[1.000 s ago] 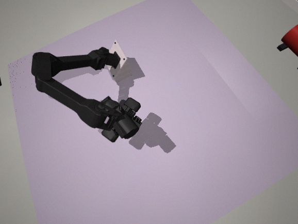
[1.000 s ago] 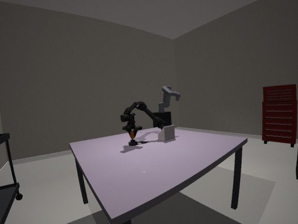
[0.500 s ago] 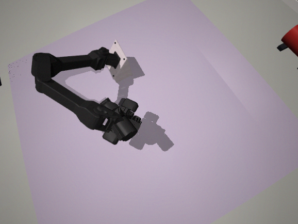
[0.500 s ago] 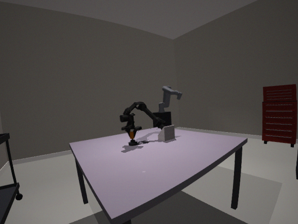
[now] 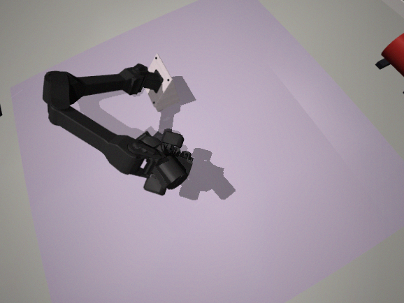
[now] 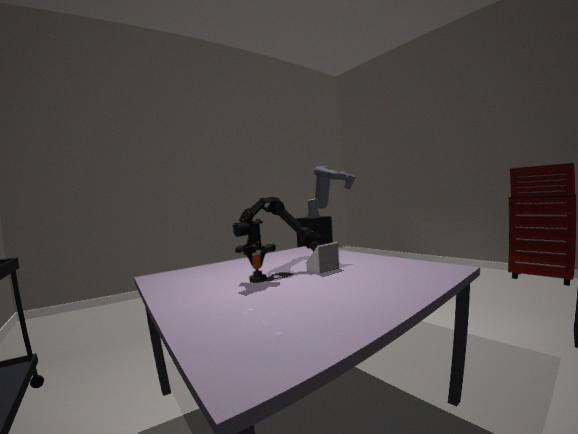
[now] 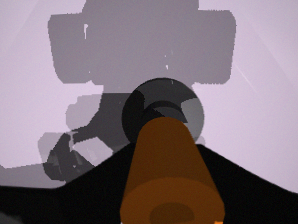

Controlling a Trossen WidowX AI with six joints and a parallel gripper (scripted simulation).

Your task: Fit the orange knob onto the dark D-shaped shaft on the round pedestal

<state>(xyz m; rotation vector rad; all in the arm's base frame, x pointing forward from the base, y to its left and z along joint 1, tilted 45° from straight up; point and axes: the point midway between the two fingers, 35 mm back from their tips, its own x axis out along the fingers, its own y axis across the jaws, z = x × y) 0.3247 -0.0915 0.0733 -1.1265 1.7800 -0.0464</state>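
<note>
My gripper tip is now 2 cm below the orange knob. The rest, counted from my gripper tip: dark pedestal 4 cm below.
</note>
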